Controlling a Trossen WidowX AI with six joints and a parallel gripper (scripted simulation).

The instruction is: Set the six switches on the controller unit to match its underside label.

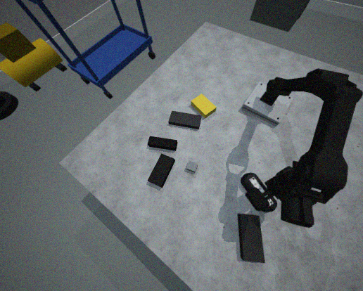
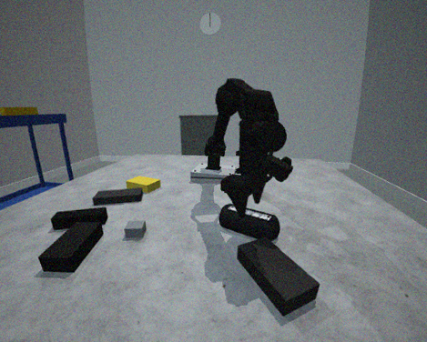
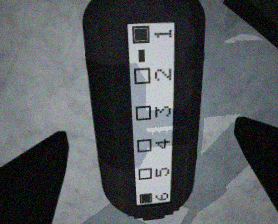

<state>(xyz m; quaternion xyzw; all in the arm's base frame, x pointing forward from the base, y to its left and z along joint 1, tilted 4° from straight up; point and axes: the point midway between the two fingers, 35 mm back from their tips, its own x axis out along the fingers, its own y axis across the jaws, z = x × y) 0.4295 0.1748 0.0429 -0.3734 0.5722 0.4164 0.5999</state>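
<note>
The dark block is 160 mm ahead of my gripper tip, 50 mm to the left of it and 40 mm below it. From my gripper tip the other things lie so: yellow block (420 mm to the right, 220 mm behind, 40 mm below); then grey cube (270 mm to the right, 80 mm ahead, 40 mm below).
</note>
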